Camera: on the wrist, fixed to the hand. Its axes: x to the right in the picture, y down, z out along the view.
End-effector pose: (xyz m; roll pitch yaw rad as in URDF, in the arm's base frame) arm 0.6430 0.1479 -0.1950 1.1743 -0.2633 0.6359
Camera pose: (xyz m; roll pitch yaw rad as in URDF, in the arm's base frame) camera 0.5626 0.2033 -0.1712 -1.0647 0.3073 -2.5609
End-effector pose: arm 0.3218 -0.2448 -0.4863 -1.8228 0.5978 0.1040
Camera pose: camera 0.2859 -0.3359 -0.5091 1.9060 -0.6330 -2.9651
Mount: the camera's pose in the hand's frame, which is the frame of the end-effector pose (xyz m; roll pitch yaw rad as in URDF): -0.0245 0.0645 -0.0731 0.1258 0.0657 -3.1209
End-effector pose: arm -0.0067 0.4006 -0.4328 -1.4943 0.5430 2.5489
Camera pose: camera 0.0786 0.4251 -0.4800 1.5781 -0.5572 -0.5136
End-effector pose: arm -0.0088 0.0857 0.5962 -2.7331 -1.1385 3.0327
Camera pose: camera 0.0484 0.1682 0.5913 2.8715 1.0699 -0.0940
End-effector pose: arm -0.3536 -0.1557 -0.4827 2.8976 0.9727 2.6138
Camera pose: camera -0.3808 -0.0878 -0.4137 -2.7136 -1.0304 -0.5976
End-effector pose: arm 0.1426 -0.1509 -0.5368 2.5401 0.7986 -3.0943
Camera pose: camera 0.0899 -0.1416 -0.4517 -2.3556 -0.8395 -0.0339
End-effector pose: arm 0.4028 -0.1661 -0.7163 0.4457 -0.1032 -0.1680
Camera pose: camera 0.3976 -0.0742 -0.7568 -0.3219 0.1714 2.9638
